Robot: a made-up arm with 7 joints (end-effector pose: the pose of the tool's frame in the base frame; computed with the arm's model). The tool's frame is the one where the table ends. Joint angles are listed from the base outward.
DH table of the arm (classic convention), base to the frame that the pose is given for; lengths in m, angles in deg. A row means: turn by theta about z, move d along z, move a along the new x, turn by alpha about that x. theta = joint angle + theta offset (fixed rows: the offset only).
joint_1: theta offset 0, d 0.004, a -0.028, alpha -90
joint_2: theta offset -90, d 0.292, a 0.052, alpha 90
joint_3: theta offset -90, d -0.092, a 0.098, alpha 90
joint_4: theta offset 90, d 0.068, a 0.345, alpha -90
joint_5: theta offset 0, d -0.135, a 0.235, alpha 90
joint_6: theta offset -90, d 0.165, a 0.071, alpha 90
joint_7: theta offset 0, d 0.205, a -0.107, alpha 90
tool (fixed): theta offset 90, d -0.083, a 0, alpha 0
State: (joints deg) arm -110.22 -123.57 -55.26 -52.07 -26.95 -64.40 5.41
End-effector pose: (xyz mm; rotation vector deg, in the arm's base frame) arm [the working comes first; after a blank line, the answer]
Working (the frame after each row of the table, in the pose's form):
after joint_1: 9.7 26.3 4.0 -58.50 83.89 -83.89
after joint_2: 298.7 -34.0 -24.8 128.18 89.39 -38.66
after joint_3: 240.6 -29.9 96.4 -56.38 83.02 -138.40
after joint_4: 31.5 -310.8 64.8 -57.75 153.34 -20.37
after joint_5: -99.6 -510.7 192.6 -45.33 66.40 -96.16
after joint_6: 57.9 -504.2 278.8 137.10 101.32 48.88
after joint_7: 121.0 -539.0 59.1 -77.34 -77.46 24.63

191.3 -574.6 84.9 -125.31 -0.10 80.98
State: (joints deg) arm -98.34 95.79 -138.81 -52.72 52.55 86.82 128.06
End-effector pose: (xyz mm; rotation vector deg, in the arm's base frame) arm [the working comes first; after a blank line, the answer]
Working (the frame after each row of the table, in the pose's form):
after joint_1: 4.1 27.7 4.0 -65.13 75.38 -75.38
after joint_2: 285.5 -65.8 -1.2 4.97 4.29 -98.25
after joint_3: 369.1 -3.8 -86.3 92.58 24.09 28.00
after joint_4: 633.4 66.4 134.7 15.85 -38.67 29.98
after joint_5: 696.6 329.9 141.1 65.51 26.73 95.37
after joint_6: 837.3 358.8 248.9 123.69 109.55 58.27
after joint_7: 872.1 510.0 77.4 -51.03 15.34 -47.01

828.5 461.6 25.9 -24.93 46.36 36.67
